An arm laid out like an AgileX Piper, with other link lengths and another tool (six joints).
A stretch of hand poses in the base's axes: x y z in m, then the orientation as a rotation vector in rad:
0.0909 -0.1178 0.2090 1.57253 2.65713 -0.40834
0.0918 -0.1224 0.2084 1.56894 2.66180 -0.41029
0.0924 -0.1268 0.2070 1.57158 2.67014 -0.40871
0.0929 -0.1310 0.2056 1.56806 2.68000 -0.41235
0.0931 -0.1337 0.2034 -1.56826 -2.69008 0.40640
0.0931 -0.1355 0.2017 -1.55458 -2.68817 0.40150
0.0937 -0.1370 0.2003 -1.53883 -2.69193 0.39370
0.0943 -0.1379 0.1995 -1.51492 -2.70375 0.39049
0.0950 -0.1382 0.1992 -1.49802 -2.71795 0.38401
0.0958 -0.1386 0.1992 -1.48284 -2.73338 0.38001
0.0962 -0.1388 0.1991 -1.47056 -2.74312 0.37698
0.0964 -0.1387 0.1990 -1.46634 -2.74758 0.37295
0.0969 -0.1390 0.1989 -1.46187 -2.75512 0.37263
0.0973 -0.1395 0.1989 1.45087 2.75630 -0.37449
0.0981 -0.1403 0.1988 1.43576 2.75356 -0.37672
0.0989 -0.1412 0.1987 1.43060 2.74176 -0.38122
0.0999 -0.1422 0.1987 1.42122 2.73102 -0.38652
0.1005 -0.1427 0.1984 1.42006 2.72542 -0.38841
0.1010 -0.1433 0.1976 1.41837 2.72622 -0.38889
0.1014 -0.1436 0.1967 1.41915 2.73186 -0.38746
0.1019 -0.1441 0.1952 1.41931 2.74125 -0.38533
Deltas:
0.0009 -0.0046 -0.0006 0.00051 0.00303 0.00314
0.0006 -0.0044 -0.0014 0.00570 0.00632 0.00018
0.0005 -0.0042 -0.0014 0.00239 0.00758 0.00414
0.0002 -0.0027 -0.0022 0.00941 0.00721 0.00172
0.0000 -0.0018 -0.0017 0.00706 0.00734 0.00570
0.0006 -0.0015 -0.0014 0.00739 0.00355 0.00911
0.0006 -0.0009 -0.0008 0.00377 0.00247 0.01666
0.0007 -0.0003 -0.0003 0.00319 -0.00364 0.01414
0.0008 -0.0004 0.0000 0.00077 -0.00505 0.01382
0.0004 -0.0002 -0.0001 0.00136 -0.00204 0.01005
0.0002 0.0001 -0.0001 0.00192 -0.00215 0.00385
0.0005 -0.0003 -0.0001 -0.00134 -0.00369 0.00527
0.0004 -0.0005 0.0000 -0.00318 -0.00283 0.00707
0.0008 -0.0008 -0.0001 -0.00569 -0.00618 0.00876
0.0008 -0.0009 -0.0001 -0.00906 -0.00903 0.00088
0.0010 -0.0010 0.0000 -0.00989 -0.00921 0.00369
0.0006 -0.0005 -0.0003 -0.00390 -0.00396 -0.00038
0.0005 -0.0006 -0.0008 -0.00024 0.00028 0.00119
0.0004 -0.0003 -0.0009 0.00360 0.00406 0.00061
0.0005 -0.0005 -0.0015 0.00561 0.00650 0.00170

